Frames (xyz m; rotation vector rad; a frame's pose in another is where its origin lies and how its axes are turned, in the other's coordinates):
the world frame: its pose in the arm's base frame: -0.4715 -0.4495 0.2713 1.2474 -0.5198 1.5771
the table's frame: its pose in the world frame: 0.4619 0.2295 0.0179 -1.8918 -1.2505 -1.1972
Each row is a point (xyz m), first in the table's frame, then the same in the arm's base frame.
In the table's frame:
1: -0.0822 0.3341 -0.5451
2: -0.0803 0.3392 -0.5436
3: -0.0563 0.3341 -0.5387
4: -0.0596 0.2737 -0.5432
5: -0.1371 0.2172 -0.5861
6: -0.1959 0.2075 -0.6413
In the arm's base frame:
1: -0.0153 -0.2055 0.7442
2: -0.0145 -0.2040 0.7496
3: -0.0196 -0.2254 0.7616
4: -0.0404 -0.2567 0.7140
5: -0.0291 -0.2329 0.6123
6: 0.0136 -0.2010 0.5510

